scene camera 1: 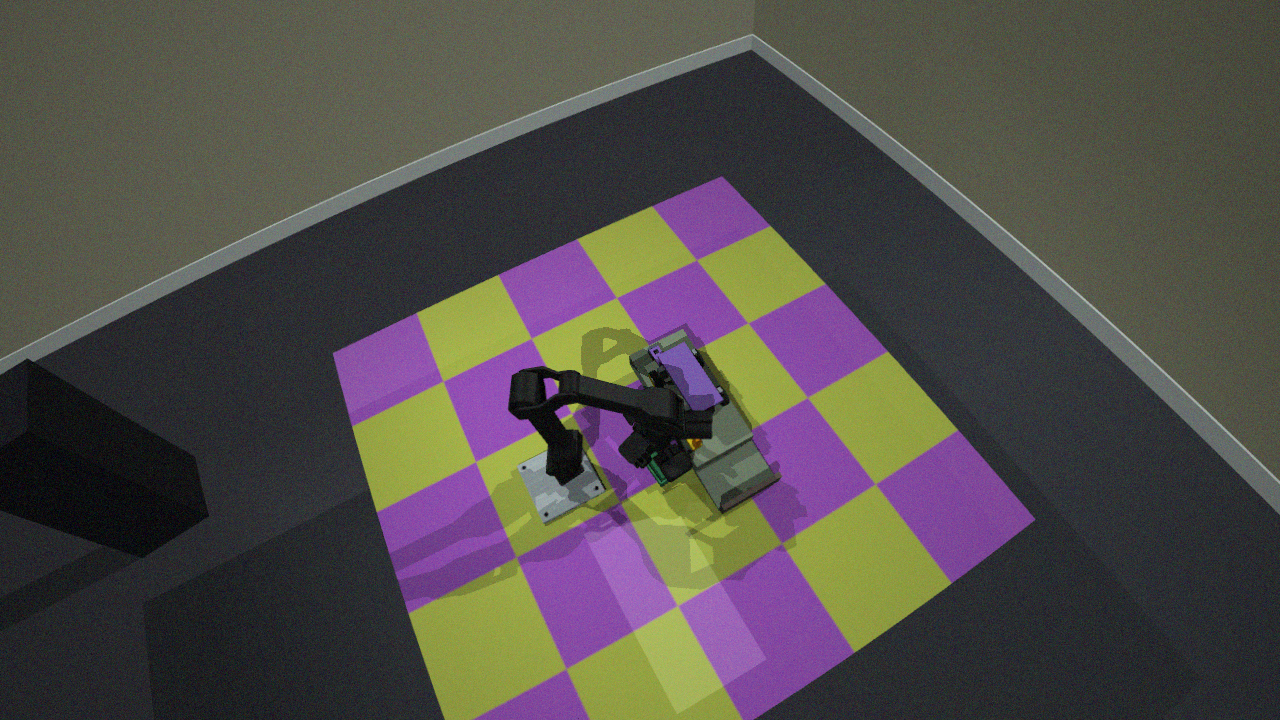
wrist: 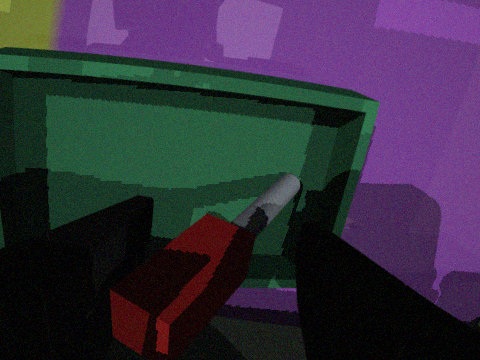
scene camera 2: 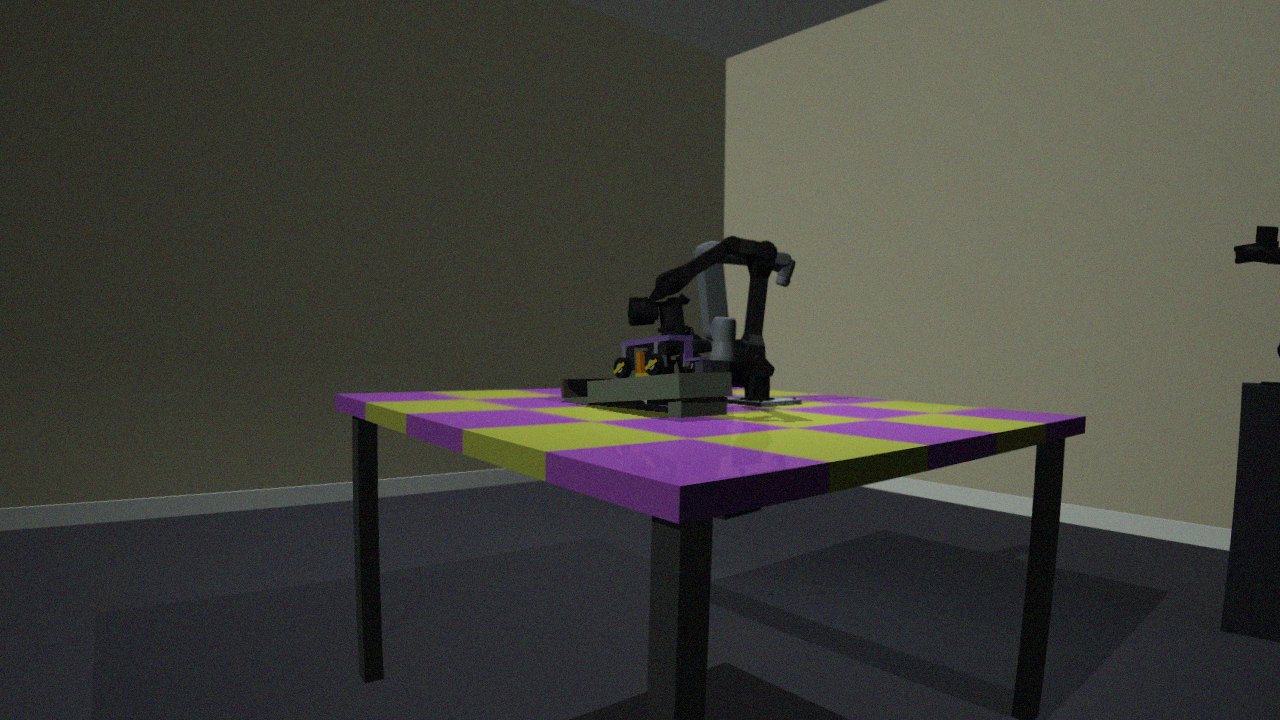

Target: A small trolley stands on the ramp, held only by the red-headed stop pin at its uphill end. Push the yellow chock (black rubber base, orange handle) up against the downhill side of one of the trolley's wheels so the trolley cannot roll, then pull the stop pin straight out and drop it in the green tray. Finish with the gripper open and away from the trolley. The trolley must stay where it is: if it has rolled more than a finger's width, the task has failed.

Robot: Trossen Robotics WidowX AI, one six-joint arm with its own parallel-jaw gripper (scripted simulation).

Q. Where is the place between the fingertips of my gripper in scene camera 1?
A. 655, 448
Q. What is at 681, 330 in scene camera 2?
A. My gripper.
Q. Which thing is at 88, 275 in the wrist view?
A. My gripper.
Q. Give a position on a purple trolley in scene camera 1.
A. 684, 367
